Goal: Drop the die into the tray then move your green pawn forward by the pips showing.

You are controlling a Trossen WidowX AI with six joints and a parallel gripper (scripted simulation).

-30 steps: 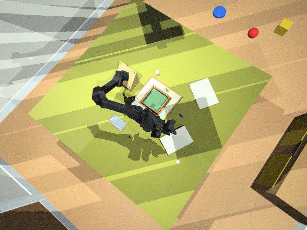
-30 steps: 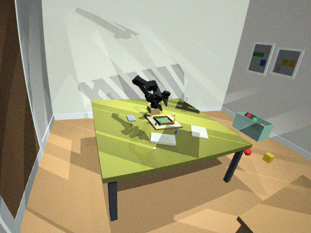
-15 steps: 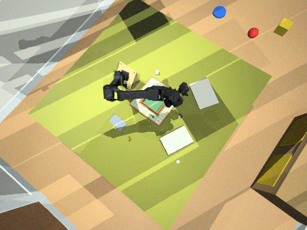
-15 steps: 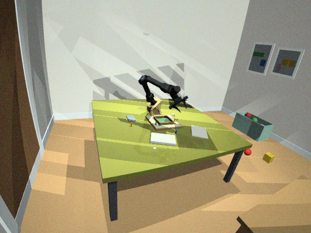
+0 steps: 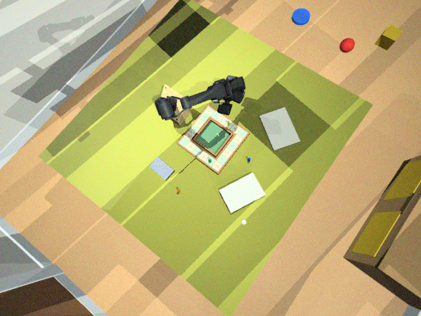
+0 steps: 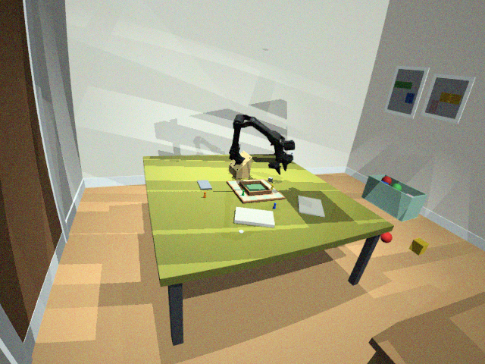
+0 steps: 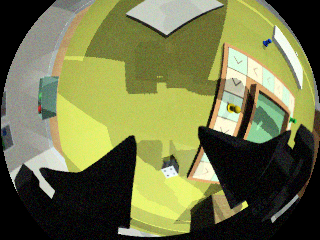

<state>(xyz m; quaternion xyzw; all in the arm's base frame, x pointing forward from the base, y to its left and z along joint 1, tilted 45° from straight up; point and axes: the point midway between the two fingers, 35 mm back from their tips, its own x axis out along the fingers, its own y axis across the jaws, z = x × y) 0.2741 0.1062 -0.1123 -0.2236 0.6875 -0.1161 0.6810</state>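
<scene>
My gripper tip is 11 cm past the grey die and 9 cm above it. Round my gripper tip: blue pawn 22 cm ahead, 22 cm to the right, 9 cm below; then orange pawn 3 cm behind, 54 cm to the right, 9 cm below; then green pawn 4 cm ahead, 32 cm to the right, 8 cm below.
</scene>
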